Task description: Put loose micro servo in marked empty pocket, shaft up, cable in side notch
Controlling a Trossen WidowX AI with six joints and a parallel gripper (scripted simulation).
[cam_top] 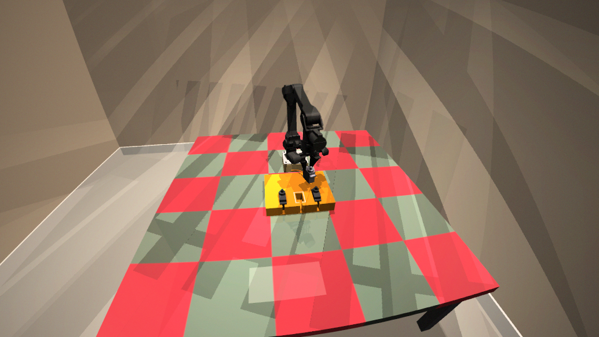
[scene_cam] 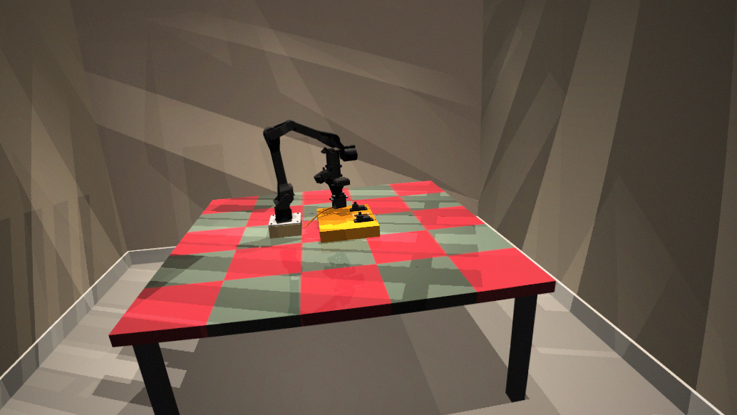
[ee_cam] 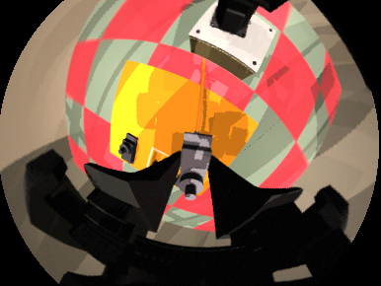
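Now: gripper tip 100 mm above the deck, 50 mm to the left of it and 20 mm past it.
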